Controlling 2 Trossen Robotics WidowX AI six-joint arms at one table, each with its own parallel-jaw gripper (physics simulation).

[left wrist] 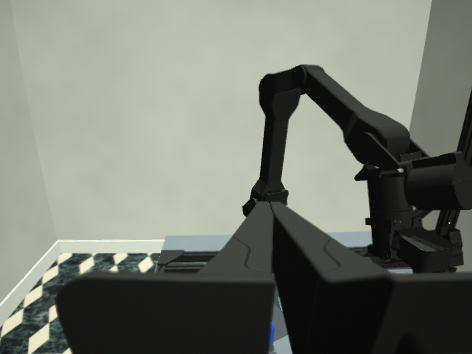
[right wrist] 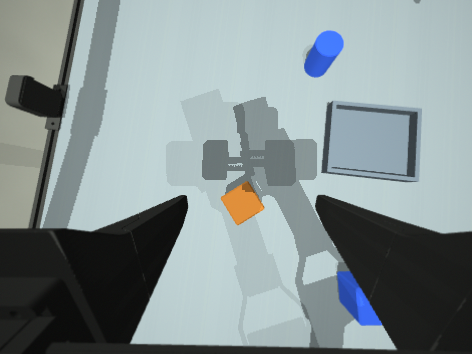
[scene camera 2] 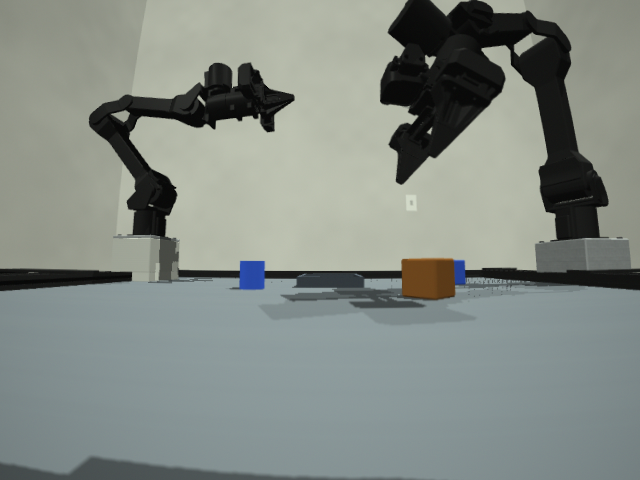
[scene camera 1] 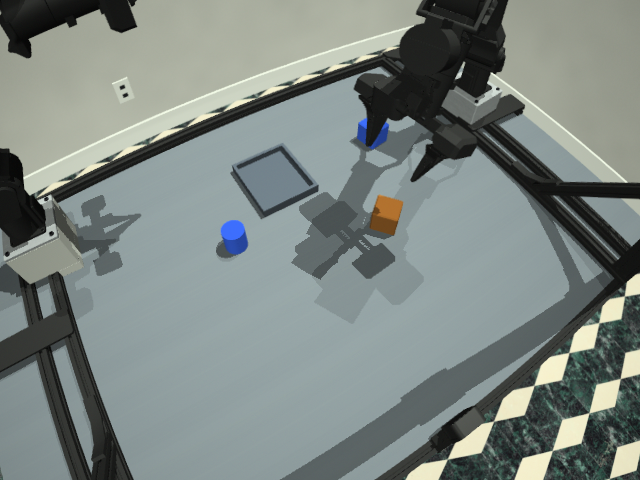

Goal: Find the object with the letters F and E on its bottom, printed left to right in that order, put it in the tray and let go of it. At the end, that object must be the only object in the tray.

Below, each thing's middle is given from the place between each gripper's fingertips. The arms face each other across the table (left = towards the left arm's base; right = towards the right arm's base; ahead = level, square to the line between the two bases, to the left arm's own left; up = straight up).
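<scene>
The orange cube (scene camera 2: pixel 427 278) is 10 mm to the right of my right hand and 130 mm below it. There's a grey tray (scene camera 1: pixel 274 178) that's 170 mm ahead of my right hand, 130 mm to the left of it and 140 mm below it, and a blue cylinder (scene camera 2: pixel 252 273) that's 60 mm ahead of my right hand, 240 mm to the left of it and 130 mm below it.
The grey tray is 41 cm below my left hand, 9 cm to the right of it and 4 cm behind it. The orange cube is 40 cm below my left hand, 22 cm to the right of it and 21 cm behind it, and the blue cylinder is 40 cm below my left hand, 3 cm to the left of it and 14 cm behind it.
</scene>
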